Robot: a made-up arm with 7 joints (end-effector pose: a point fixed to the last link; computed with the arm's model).
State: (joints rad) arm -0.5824 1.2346 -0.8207 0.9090 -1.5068 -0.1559 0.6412
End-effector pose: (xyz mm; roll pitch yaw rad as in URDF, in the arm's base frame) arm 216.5 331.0 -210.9 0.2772 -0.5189 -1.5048
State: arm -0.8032 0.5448 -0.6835 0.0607 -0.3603 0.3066 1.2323
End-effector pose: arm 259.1 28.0 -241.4 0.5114 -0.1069 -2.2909
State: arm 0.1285 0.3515 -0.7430 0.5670 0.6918 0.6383 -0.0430
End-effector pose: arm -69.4 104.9 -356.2 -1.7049 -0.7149 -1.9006
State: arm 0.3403 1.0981 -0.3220 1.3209 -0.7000 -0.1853 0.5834
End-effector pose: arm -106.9 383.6 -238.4 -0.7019 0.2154 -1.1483
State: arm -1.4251 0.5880 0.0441 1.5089 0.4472 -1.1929 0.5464
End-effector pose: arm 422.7 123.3 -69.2 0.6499 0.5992 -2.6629
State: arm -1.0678 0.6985 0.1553 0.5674 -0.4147 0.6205 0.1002
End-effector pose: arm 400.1 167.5 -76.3 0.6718 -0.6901 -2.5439
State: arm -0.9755 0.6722 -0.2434 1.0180 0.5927 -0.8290 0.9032
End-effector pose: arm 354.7 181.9 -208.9 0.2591 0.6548 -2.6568
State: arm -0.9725 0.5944 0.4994 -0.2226 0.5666 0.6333 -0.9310
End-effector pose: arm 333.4 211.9 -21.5 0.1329 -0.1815 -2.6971
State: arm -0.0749 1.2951 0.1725 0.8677 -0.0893 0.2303 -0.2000
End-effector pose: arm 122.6 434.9 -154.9 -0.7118 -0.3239 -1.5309
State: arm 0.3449 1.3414 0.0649 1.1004 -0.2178 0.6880 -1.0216
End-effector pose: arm -29.9 471.9 -129.3 -1.6985 -0.5463 -0.2086
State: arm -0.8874 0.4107 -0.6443 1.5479 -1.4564 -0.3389 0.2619
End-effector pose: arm 309.3 90.3 -284.3 0.6901 -1.0051 -2.0161
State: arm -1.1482 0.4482 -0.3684 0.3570 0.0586 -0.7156 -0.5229
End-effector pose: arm 362.7 39.4 -107.9 -0.2512 0.2815 2.3005
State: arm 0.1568 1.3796 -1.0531 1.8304 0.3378 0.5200 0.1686
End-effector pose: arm -95.3 468.1 -30.0 -3.0379 0.8631 -2.3104
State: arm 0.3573 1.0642 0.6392 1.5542 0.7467 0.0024 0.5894
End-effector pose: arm -106.3 420.7 -183.2 -1.3147 0.5265 -1.3054
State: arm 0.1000 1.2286 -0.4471 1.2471 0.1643 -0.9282 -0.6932
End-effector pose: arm -18.2 420.3 -186.5 -2.1065 -1.0931 -1.4912
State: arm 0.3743 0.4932 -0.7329 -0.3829 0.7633 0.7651 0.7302
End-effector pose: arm -91.5 90.7 -287.3 -0.5492 -0.0942 -2.3752
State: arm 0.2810 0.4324 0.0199 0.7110 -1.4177 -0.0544 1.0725
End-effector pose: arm 15.5 165.5 -337.8 -0.4813 -0.6586 -0.0404
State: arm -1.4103 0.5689 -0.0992 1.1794 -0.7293 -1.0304 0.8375
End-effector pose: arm 434.2 77.7 -8.8 1.8458 -0.0343 -2.0938
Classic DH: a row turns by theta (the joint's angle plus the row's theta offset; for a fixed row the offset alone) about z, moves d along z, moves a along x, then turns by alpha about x. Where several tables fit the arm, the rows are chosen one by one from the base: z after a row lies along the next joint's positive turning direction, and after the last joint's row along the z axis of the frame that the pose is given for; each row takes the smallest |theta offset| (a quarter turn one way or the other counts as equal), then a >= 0, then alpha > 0; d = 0 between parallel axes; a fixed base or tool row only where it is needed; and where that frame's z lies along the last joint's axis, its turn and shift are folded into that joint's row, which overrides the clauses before.
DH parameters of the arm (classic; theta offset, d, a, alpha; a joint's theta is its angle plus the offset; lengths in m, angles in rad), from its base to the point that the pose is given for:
base (fixed): -0.071 0.0168 0.0225 -1.3004
joint 1: -1.3111 0.0918 -0.0124 -1.5708
joint 2: 1.2915 0 0.0058 1.5708
joint 3: 1.5708 -0.2878 0.0378 -1.5708
joint 4: -1.5708 -0.0451 0.0185 -1.5708
joint 5: 0 0.0969 -0.0302 1.5708
joint 6: 1.5708 -0.031 0.0416 1.5708
joint 7: -0.2113 0.0146 -0.0229 -0.9071
tool (fixed): -2.511 -0.0114 0 0

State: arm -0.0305 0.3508 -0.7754 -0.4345 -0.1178 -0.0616 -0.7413
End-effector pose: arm 21.3 27.6 -253.2 0.7808 -0.3852 1.7775
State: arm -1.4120 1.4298 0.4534 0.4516 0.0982 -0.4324 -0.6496
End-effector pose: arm 247.2 345.1 198.3 -0.1527 0.9348 -2.7454
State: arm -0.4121 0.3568 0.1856 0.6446 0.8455 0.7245 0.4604
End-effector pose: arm 209.8 175.6 -328.3 -0.7146 0.1084 -1.5794
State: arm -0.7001 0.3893 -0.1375 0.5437 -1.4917 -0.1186 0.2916
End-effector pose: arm 304.7 65.1 -189.3 2.0815 -0.7119 2.8922
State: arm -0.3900 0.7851 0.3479 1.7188 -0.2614 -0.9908 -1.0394
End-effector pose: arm 151.5 321.6 -274.3 0.2998 -0.9021 -2.8630
